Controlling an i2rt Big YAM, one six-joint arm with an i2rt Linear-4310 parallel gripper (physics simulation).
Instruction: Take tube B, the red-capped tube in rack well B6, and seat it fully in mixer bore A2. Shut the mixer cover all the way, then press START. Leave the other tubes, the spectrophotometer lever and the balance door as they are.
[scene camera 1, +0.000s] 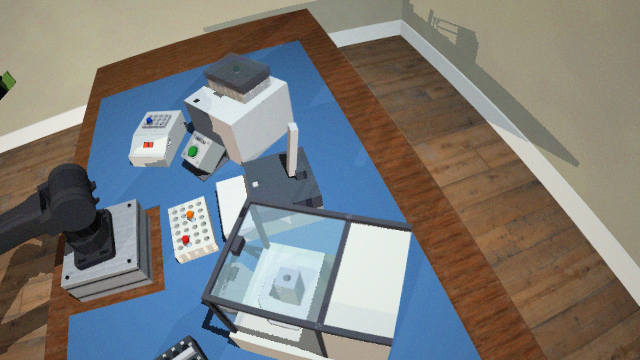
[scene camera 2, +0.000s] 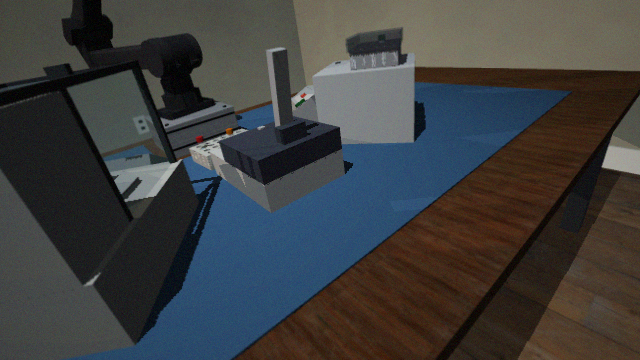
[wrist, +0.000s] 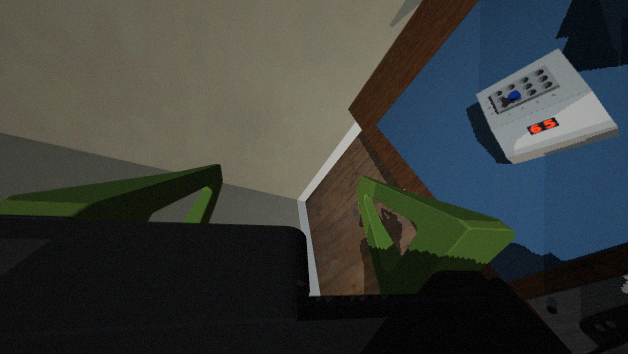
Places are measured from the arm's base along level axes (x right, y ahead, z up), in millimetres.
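Where they show: gripper, fingertip midpoint: (wrist: 294, 178); arm's base at its link origin: (scene camera 1: 95, 240) (scene camera 2: 187, 110).
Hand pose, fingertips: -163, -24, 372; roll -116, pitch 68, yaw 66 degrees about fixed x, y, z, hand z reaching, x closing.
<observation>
Things, the pixels of their centre, and the offset from my fingertips, as dx, dy, dz. "*": a spot on its surface instead.
- red-capped tube B at the middle of its body: (scene camera 1: 188, 244) (scene camera 2: 202, 147) +231, +208, -414
- white rack at the middle of its body: (scene camera 1: 192, 229) (scene camera 2: 228, 147) +184, +221, -431
- orange-capped tube at the middle of its body: (scene camera 1: 193, 219) (scene camera 2: 232, 139) +175, +231, -414
- tall white box at the middle of its body: (scene camera 2: 348, 85) (scene camera 1: 224, 114) -39, +379, -351
- dark translucent cover at the middle of its body: (scene camera 2: 373, 39) (scene camera 1: 234, 73) -65, +430, -268
- green button at the middle of its body: (scene camera 2: 300, 103) (scene camera 1: 193, 151) +11, +279, -382
- white device at the middle of its body: (scene camera 1: 156, 137) (scene camera 2: 319, 97) (wrist: 533, 110) -139, +192, -411
- blue-capped tube at the middle of its body: (scene camera 1: 151, 125) (wrist: 517, 100) -155, +191, -381
- upright white lever at the middle of its body: (scene camera 2: 281, 94) (scene camera 1: 292, 150) +208, +461, -302
- dark-topped box at the middle of its body: (scene camera 2: 269, 146) (scene camera 1: 265, 192) +198, +392, -395
- glass-sided balance at a spot on its surface: (scene camera 1: 367, 277) * +521, +442, -242
The red-capped tube B (scene camera 1: 185, 239) (scene camera 2: 199, 139) stands in the white rack (scene camera 1: 181, 258) (scene camera 2: 201, 157), near an orange-capped tube (scene camera 1: 189, 214) (scene camera 2: 229, 131). A tall white box (scene camera 1: 262, 117) (scene camera 2: 365, 107), apparently the mixer, carries a dark translucent cover (scene camera 1: 237, 72) (scene camera 2: 375, 41) above a pale block. I cannot tell how far the cover is shut, and bore A2 cannot be made out. A small grey box beside it has a green button (scene camera 1: 192, 151) (scene camera 2: 300, 103). My gripper (wrist: 294, 178) is open and empty, far from the rack, with part of a green finger at scene camera 1's left edge.
A white device (scene camera 1: 150, 155) (wrist: 565, 130) showing 65 holds a blue-capped tube (scene camera 1: 149, 120) (wrist: 514, 95). An upright white lever (scene camera 1: 292, 150) (scene camera 2: 280, 87) stands on a dark-topped box (scene camera 1: 270, 180) (scene camera 2: 300, 162). The glass-sided balance (scene camera 1: 367, 277) stands near the rack. The arm's base (scene camera 1: 122, 220) is left of the rack.
</observation>
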